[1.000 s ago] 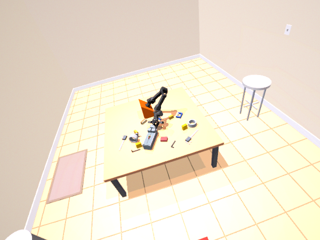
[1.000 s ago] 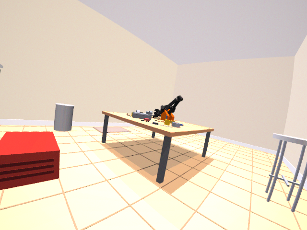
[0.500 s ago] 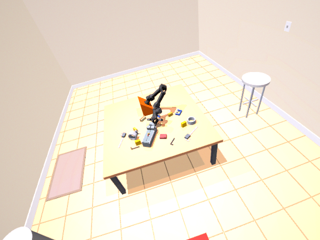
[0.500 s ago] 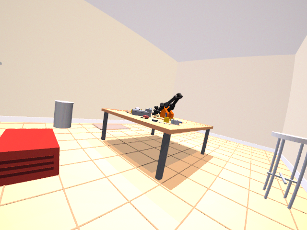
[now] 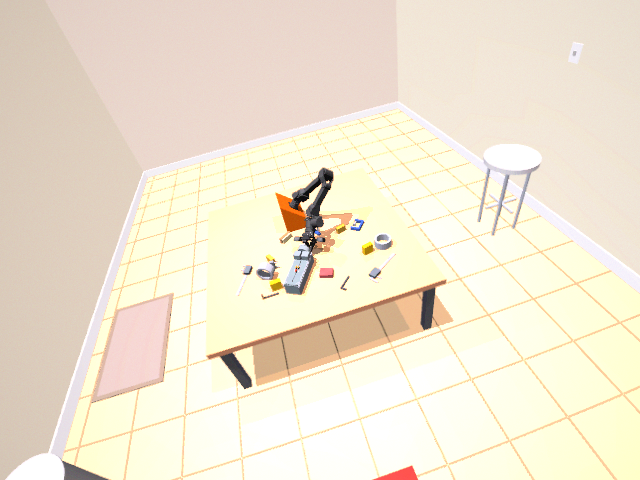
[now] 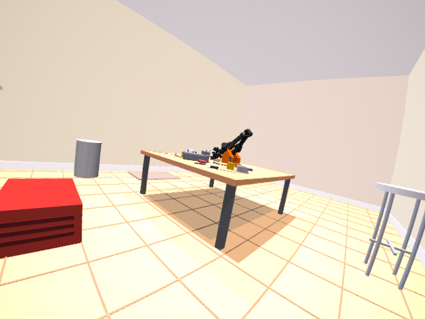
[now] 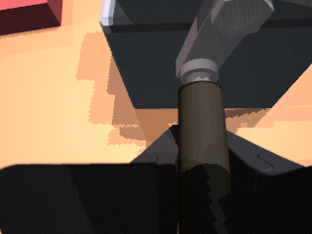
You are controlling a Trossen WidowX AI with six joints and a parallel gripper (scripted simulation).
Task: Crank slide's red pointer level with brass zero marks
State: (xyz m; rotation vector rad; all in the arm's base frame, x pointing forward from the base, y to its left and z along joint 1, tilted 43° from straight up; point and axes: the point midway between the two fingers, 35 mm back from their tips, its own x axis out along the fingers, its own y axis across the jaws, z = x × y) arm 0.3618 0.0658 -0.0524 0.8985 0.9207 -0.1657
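Now: the dark crank handle 30 mm above my gripper tip, 20 mm behind it and 10 mm to the left of it. Also, from my gripper tip: red pointer (160 mm ahead, 100 mm to the right, 50 mm above); red block (180 mm ahead, 60 mm to the left, 20 mm below).
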